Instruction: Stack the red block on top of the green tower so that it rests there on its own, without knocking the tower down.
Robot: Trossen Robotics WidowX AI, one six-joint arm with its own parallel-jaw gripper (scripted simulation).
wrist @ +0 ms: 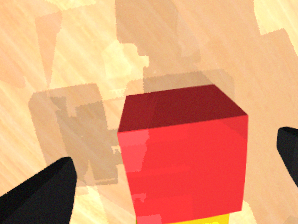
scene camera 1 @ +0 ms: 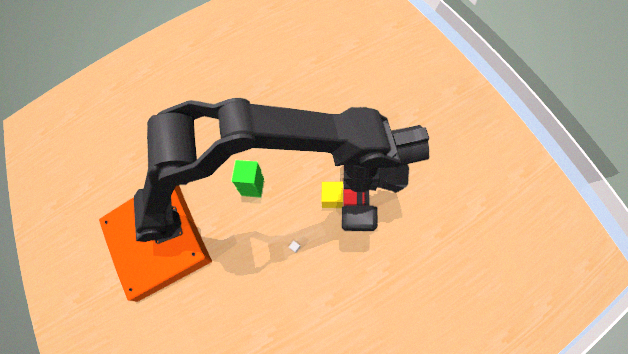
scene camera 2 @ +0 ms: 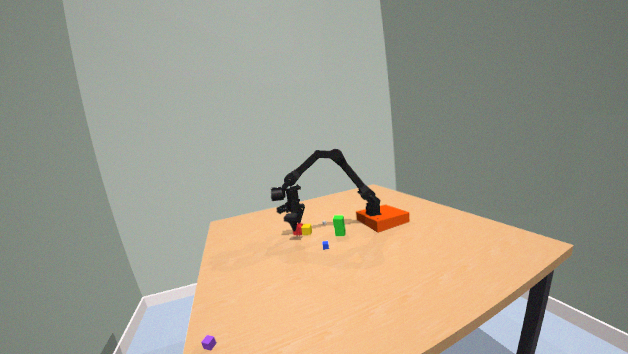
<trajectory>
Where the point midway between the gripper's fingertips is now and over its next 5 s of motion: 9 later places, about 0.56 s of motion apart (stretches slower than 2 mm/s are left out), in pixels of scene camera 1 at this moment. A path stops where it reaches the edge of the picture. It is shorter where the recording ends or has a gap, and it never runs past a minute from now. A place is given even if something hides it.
My gripper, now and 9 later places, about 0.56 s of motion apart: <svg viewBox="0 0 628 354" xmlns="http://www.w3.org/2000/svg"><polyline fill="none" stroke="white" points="357,194 355,198 355,198 355,189 356,176 325,162 283,157 247,161 243,167 244,170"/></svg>
</trajectory>
